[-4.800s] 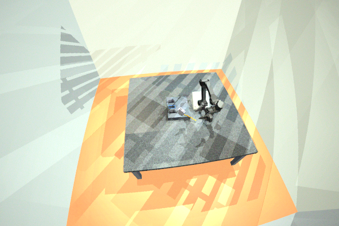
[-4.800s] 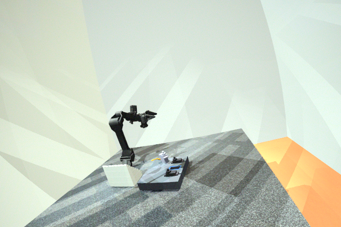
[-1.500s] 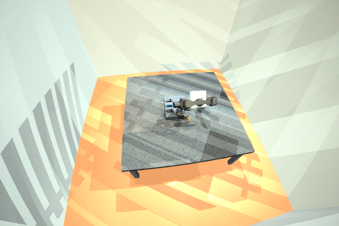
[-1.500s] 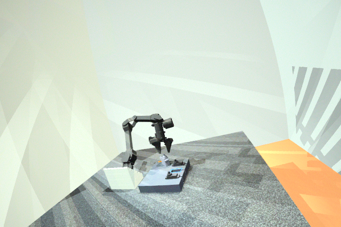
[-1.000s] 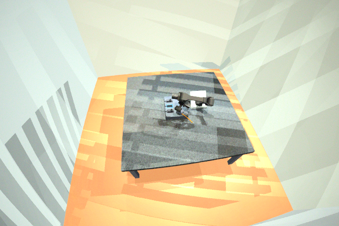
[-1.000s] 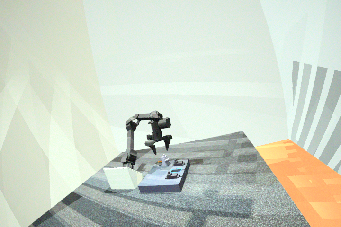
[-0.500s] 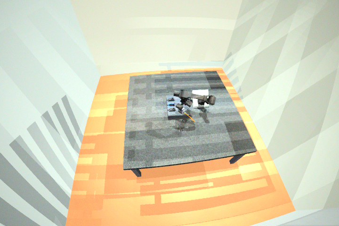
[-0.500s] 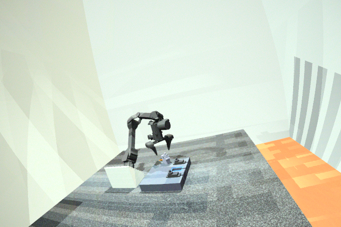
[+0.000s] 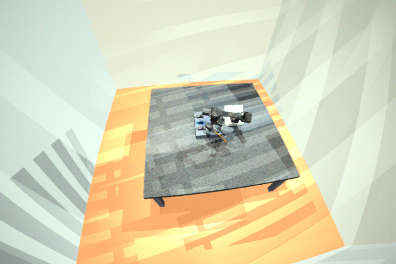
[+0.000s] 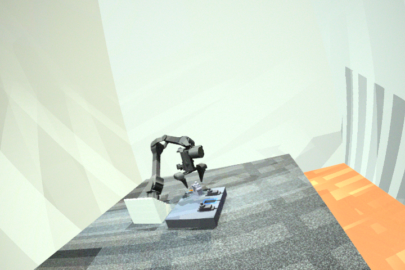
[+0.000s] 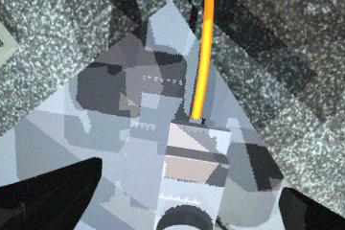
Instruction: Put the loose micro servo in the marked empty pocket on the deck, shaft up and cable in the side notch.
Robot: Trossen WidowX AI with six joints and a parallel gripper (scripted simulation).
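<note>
Right now the deck is 110 mm to the right of my gripper tip, 80 mm below it and 10 mm behind it.
</note>
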